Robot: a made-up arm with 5 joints.
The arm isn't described. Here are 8 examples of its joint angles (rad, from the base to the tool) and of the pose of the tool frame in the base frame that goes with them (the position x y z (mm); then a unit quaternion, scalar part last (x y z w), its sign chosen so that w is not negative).
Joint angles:
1: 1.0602 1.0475 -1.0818 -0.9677 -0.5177
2: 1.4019 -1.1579 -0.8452 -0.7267 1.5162
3: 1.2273 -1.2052 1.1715 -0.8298 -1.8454
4: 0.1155 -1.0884 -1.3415 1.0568 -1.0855
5: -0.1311 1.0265 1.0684 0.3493 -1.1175
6: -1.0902 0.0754 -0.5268 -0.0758 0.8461
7: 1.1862 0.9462 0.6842 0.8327 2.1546
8: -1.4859 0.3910 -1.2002 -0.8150 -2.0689
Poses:
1: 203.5 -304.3 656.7 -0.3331 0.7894 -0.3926 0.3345
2: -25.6 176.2 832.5 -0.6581 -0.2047 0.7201 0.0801
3: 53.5 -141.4 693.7 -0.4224 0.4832 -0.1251 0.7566
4: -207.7 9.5 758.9 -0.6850 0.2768 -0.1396 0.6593
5: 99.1 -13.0 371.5 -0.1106 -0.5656 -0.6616 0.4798
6: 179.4 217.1 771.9 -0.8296 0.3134 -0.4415 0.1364
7: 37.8 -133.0 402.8 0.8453 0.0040 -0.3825 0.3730
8: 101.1 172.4 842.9 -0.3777 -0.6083 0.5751 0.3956
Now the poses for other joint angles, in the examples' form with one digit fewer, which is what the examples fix.
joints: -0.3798 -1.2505 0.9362 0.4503 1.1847
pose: 176 20 678 0.707 -0.433 0.430 0.359
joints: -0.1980 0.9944 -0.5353 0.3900 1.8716
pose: 366 14 505 0.628 -0.086 0.413 0.654
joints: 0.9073 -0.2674 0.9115 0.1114 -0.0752
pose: 171 -177 555 0.289 -0.883 -0.360 0.087
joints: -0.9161 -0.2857 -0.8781 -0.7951 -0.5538
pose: 81 34 888 -0.581 -0.042 -0.112 0.805
